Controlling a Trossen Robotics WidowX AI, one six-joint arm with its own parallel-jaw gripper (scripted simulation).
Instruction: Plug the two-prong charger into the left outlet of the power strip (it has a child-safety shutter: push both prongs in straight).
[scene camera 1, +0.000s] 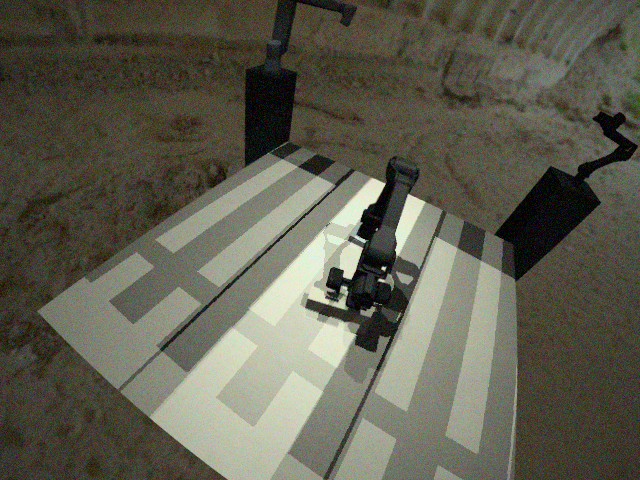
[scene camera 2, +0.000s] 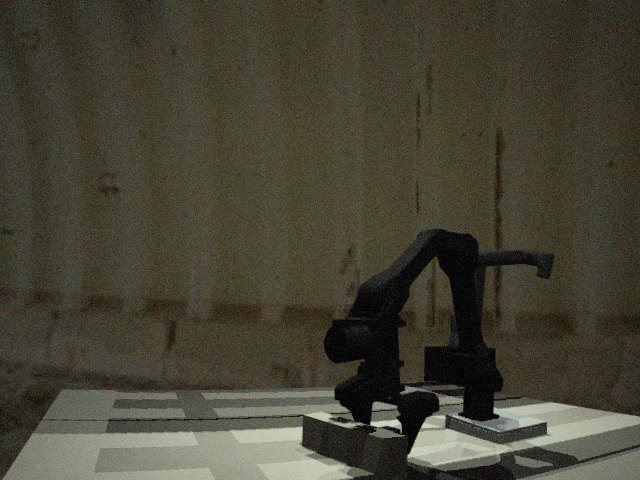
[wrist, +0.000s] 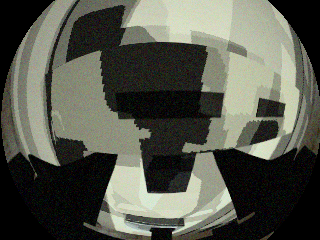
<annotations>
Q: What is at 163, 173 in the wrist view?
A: A charger.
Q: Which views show the gripper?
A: Scene camera 1, scene camera 2 and the wrist view: all of them.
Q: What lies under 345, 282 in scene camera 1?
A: The gripper.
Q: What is the gripper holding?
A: Nothing.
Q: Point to the gripper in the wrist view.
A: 166, 150
</annotations>
